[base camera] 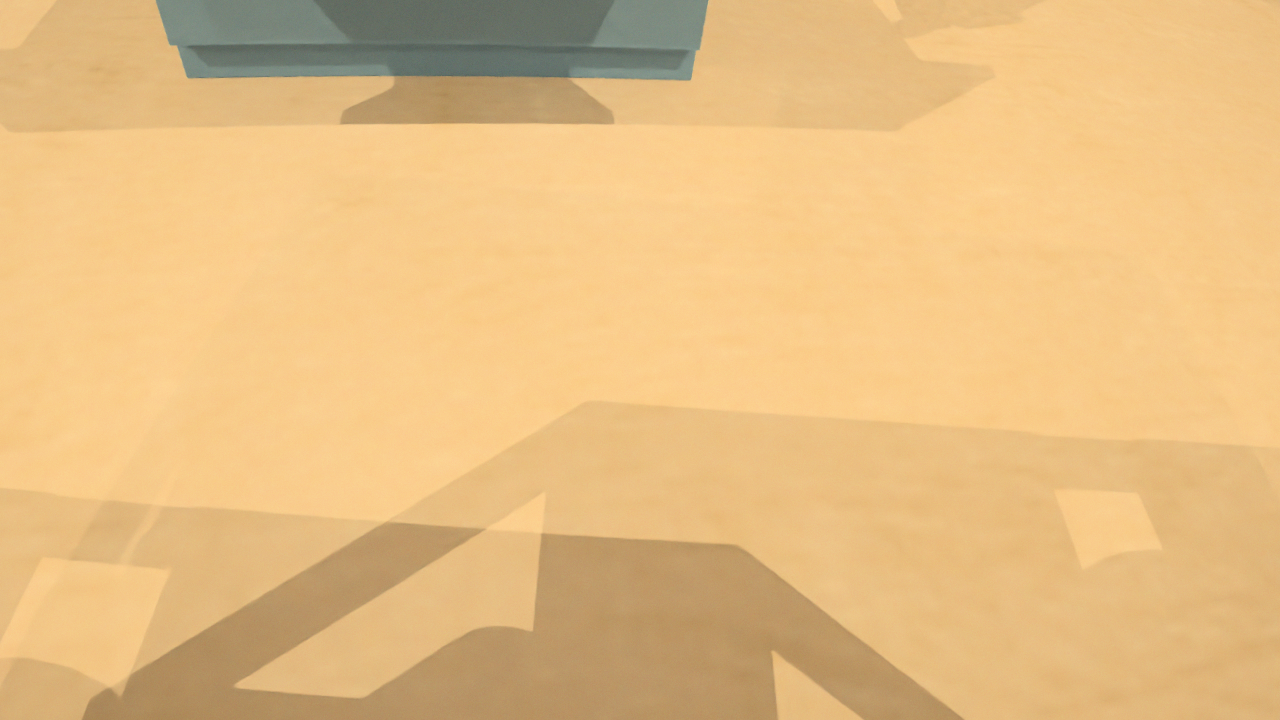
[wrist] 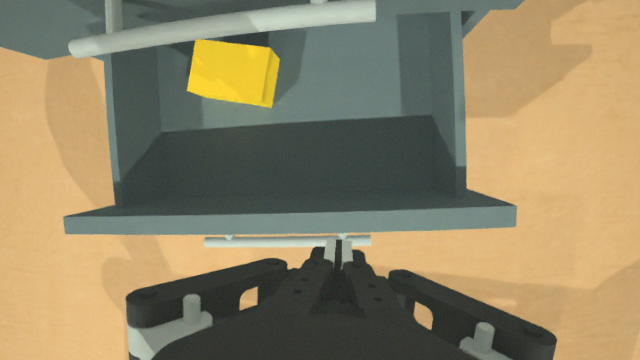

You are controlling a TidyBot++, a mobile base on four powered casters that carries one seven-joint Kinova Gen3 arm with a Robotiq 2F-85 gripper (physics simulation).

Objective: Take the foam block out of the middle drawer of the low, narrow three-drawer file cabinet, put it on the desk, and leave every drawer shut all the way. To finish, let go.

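Places are measured from the arm's base along level axes (x back, y up, z left), in millimetres.
Where they show: gripper, fingertip midpoint: (wrist: 337,256).
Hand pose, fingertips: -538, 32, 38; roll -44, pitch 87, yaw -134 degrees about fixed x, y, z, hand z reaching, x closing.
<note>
After its pixels a point has its place, as x, y, z.
The teal-grey file cabinet (base camera: 232,25) {-664, -341, 286} (wrist: 425,5) {-709, -34, -5} shows its lower part at the top of the base view. In the wrist view an open drawer (wrist: 290,223) {-531, -50, 81} stands far out, below another drawer's thick bar handle (wrist: 225,29) {-657, 33, 114}. The yellow foam block (wrist: 230,72) {-670, -135, 182} lies inside the open drawer, left of its middle and towards the cabinet. My gripper (wrist: 337,256) {-538, 32, 38} is shut and empty. Its tips are in front of the open drawer's front panel and overlap the right part of its thin bar handle (wrist: 265,242) {-488, -120, 120}; whether they touch it I cannot tell. The desk does not show.
The light wooden floor (base camera: 626,268) {-487, -397, -24} (wrist: 565,200) {-549, -396, -387} spreads around the cabinet and carries broad shadows. The open drawer's side walls (wrist: 458,100) {-654, -95, -56} rise left and right of the block. The upper bar handle juts over the drawer's cabinet end, close by the block.
</note>
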